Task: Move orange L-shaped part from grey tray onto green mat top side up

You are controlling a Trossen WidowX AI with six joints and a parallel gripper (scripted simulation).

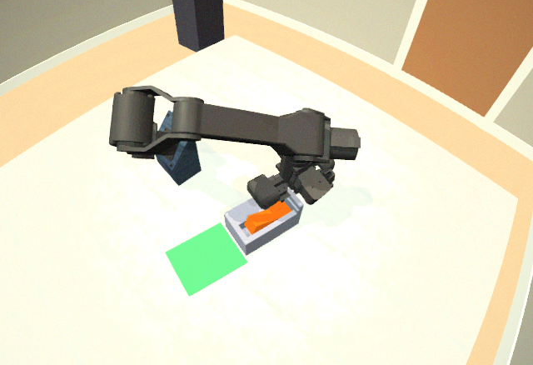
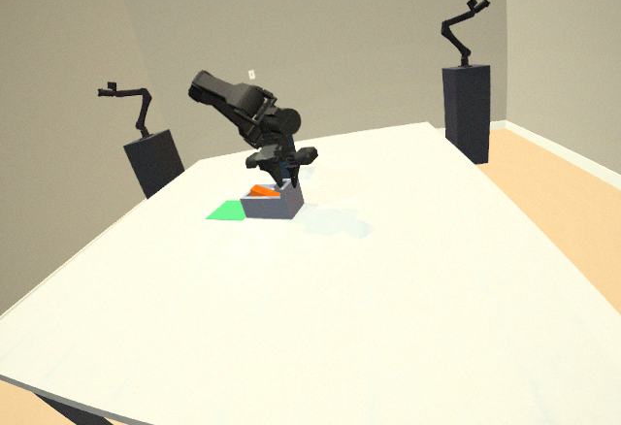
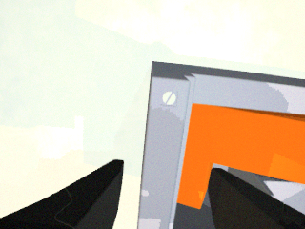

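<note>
Now: gripper tip 20 mm past the orange L-shaped part, 40 mm to the left of it and 30 mm above it. Also, from my gripper tip: green mat (60 mm behind, 210 mm to the right, 90 mm below).
</note>
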